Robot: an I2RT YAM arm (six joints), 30 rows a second.
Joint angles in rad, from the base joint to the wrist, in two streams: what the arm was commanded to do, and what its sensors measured. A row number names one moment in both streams.
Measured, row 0: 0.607 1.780 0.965 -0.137 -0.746 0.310
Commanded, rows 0 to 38: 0.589 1.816 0.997 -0.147 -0.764 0.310; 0.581 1.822 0.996 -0.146 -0.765 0.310; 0.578 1.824 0.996 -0.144 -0.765 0.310; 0.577 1.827 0.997 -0.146 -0.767 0.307; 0.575 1.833 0.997 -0.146 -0.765 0.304; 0.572 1.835 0.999 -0.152 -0.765 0.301; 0.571 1.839 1.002 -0.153 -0.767 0.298; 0.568 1.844 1.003 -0.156 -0.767 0.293; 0.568 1.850 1.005 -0.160 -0.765 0.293; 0.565 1.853 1.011 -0.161 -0.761 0.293; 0.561 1.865 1.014 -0.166 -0.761 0.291; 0.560 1.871 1.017 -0.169 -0.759 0.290; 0.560 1.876 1.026 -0.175 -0.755 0.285; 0.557 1.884 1.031 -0.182 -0.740 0.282; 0.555 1.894 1.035 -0.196 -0.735 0.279; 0.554 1.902 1.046 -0.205 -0.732 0.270; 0.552 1.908 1.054 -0.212 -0.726 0.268; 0.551 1.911 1.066 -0.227 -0.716 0.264; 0.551 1.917 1.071 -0.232 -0.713 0.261; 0.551 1.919 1.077 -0.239 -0.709 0.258; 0.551 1.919 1.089 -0.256 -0.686 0.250; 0.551 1.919 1.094 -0.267 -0.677 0.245; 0.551 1.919 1.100 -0.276 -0.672 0.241; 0.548 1.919 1.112 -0.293 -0.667 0.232; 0.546 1.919 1.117 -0.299 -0.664 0.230; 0.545 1.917 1.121 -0.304 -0.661 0.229; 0.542 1.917 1.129 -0.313 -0.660 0.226; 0.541 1.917 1.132 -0.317 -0.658 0.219; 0.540 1.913 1.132 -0.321 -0.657 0.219; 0.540 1.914 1.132 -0.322 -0.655 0.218; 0.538 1.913 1.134 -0.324 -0.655 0.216; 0.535 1.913 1.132 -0.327 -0.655 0.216; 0.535 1.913 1.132 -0.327 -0.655 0.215; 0.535 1.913 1.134 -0.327 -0.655 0.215; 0.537 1.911 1.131 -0.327 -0.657 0.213; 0.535 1.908 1.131 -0.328 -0.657 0.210; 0.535 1.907 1.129 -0.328 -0.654 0.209; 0.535 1.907 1.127 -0.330 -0.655 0.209; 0.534 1.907 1.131 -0.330 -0.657 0.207
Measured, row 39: 0.543 1.907 1.100 -0.300 -0.692 0.237
